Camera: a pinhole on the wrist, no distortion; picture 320 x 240 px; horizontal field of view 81.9 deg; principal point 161.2 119.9 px. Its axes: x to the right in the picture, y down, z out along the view. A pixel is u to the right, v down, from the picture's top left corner.
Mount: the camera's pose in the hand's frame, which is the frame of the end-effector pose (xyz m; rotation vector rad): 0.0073 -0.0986 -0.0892 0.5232 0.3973 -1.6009
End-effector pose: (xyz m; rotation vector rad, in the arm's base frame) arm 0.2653 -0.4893 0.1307 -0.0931 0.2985 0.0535
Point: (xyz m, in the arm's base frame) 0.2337 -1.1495 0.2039
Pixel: outside the picture
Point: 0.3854 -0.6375 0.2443
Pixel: 101.4 194.7
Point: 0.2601 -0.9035 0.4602
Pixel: 195.3 92.9
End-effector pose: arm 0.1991 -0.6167 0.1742 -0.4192 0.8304 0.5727
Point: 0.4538 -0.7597 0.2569
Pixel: 186.8 154.2
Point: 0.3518 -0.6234 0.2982
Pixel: 59.1 112.0
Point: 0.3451 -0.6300 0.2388
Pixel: 50.7 150.0
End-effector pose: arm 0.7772 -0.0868 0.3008 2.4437 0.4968 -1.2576
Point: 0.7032 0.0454 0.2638
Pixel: 147.0 141.2
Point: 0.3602 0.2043 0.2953
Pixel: 231.7 58.9
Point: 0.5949 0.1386 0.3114
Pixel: 249.8 65.6
